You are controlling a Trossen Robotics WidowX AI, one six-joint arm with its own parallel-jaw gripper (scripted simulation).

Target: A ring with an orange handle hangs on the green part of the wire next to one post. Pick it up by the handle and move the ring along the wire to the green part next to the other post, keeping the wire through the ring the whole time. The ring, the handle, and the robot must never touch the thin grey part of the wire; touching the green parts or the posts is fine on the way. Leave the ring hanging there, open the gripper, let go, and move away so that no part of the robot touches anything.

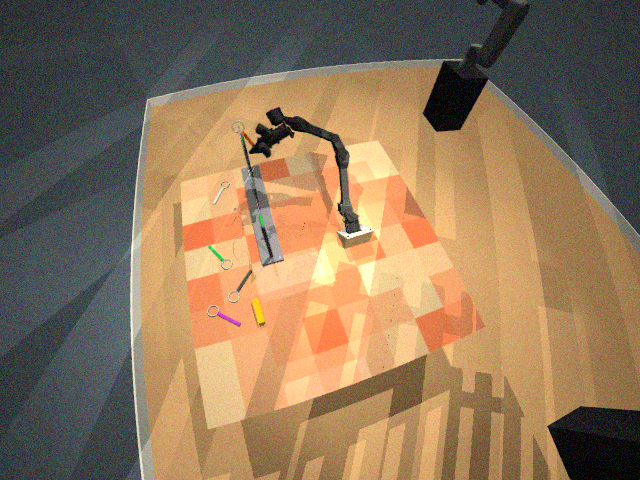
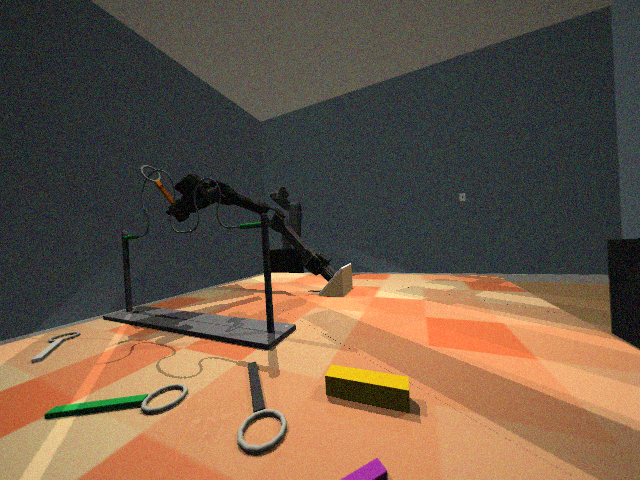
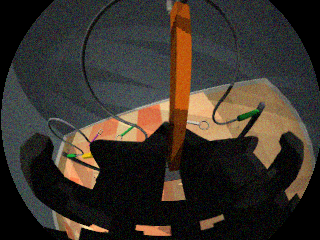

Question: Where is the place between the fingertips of my gripper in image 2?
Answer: At 167, 212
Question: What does my gripper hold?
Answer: A ring.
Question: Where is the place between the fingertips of my gripper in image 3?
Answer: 169, 125
